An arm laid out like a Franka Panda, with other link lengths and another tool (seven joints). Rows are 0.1 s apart.
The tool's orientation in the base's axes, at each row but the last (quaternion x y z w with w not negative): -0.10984 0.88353 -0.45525 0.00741; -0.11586 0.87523 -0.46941 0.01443; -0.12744 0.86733 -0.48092 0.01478; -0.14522 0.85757 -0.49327 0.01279; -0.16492 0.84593 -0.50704 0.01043
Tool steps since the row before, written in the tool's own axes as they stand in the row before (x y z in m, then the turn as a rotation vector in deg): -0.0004 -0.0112 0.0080 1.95 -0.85 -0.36; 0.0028 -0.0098 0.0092 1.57 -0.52 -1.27; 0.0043 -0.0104 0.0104 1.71 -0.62 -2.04; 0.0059 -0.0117 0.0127 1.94 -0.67 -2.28; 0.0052 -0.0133 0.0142 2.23 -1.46 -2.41
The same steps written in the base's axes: 0.0034 -0.0126 0.0043 -1.78 -0.58 1.07; 0.0004 -0.0134 0.0032 -1.60 0.42 1.27; -0.0005 -0.0149 0.0035 -1.83 0.98 1.78; -0.0008 -0.0178 0.0041 -2.08 1.10 1.97; 0.0013 -0.0194 0.0053 -2.16 0.78 2.76
